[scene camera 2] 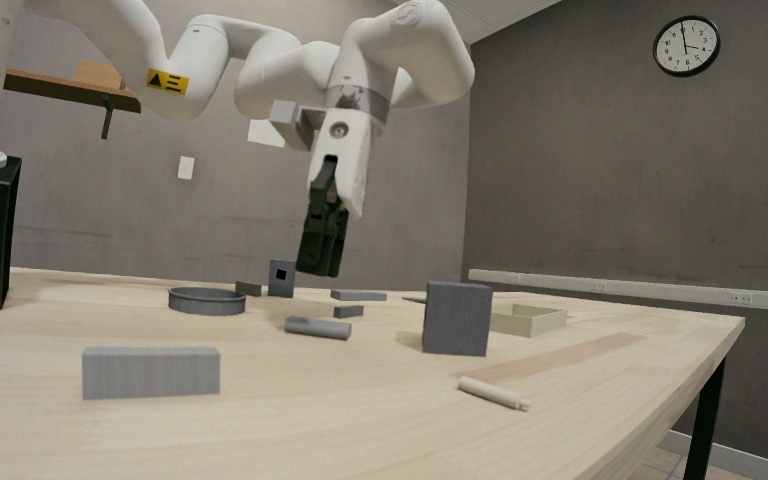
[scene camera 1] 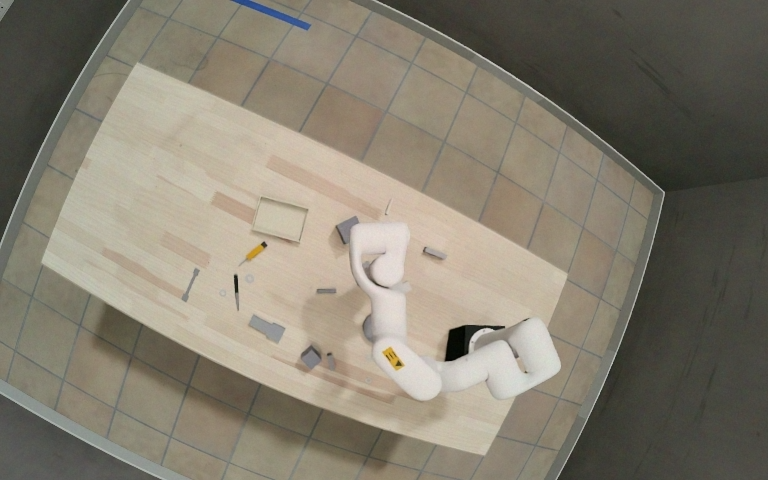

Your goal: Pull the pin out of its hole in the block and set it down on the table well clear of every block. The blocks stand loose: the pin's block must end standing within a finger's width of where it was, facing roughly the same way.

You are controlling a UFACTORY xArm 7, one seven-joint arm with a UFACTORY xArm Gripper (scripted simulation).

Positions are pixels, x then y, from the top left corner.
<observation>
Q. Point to a round grey dish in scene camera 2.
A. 212, 304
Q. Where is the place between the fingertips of my gripper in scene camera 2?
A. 317, 274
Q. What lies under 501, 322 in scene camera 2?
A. A shallow cream tray.
</observation>
